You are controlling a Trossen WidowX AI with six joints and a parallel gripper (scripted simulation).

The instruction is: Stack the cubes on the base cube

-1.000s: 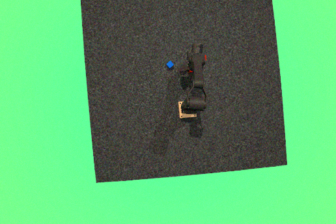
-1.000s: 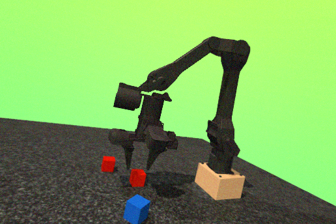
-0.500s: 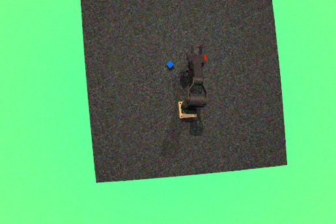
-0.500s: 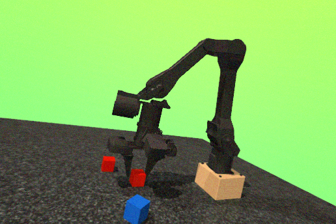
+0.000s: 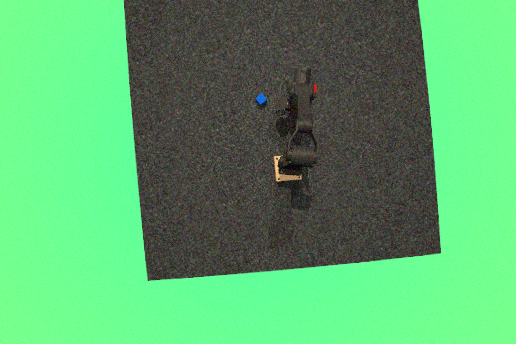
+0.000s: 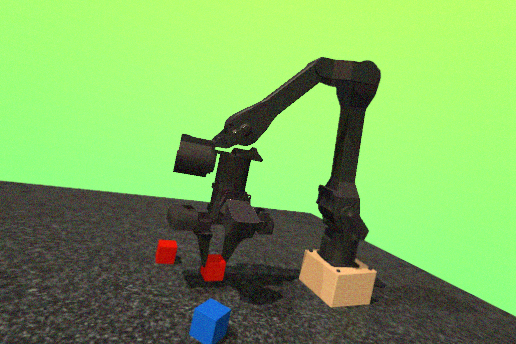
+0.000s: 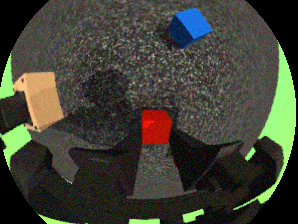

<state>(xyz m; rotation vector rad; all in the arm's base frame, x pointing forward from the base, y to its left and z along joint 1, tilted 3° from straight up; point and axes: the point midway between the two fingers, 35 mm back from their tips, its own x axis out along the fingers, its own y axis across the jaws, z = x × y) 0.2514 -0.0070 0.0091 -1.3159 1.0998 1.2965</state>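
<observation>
Right now the blue cube is 2 cm ahead of my gripper tip, 14 cm to the left of it and 1 cm below it. Round my gripper tip: red cube: 8 cm ahead, 7 cm to the right, 1 cm below.
</observation>
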